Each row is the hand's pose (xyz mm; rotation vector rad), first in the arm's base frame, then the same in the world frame.
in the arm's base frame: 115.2 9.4 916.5 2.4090 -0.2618 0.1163
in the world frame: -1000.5 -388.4 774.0 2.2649 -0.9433 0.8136
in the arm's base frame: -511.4 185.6 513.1 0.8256 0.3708 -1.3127
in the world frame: -1153.8 -59.7 99.5 1.3520 -0.2824 -1.2023
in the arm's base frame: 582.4 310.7 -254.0 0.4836 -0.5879 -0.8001
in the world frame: 161.9 -299.8 208.2 0.7358 -1.3083 -0.9320
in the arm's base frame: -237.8 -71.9 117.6 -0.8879 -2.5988 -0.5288
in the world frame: -769.4 -406.7 -72.0 1.0176 2.4364 0.9285
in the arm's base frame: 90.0 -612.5 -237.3 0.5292 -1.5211 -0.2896
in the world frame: -444.3 -1037.6 -219.9 0.4590 -2.2813 -0.4024
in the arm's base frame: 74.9 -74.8 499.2 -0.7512 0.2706 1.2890
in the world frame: -785.8 -479.7 415.6 -1.0222 -0.2055 0.6910
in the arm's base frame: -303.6 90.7 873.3 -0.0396 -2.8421 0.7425
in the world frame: -1256.5 -191.3 492.1 0.6650 2.6154 -0.5336
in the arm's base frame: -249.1 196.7 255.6 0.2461 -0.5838 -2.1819
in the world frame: -796.3 -139.3 66.3 1.0231 -0.9945 -2.3822
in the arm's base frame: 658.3 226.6 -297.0 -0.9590 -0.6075 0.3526
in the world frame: 222.8 -404.6 210.1 -1.1051 -1.0746 -0.2843
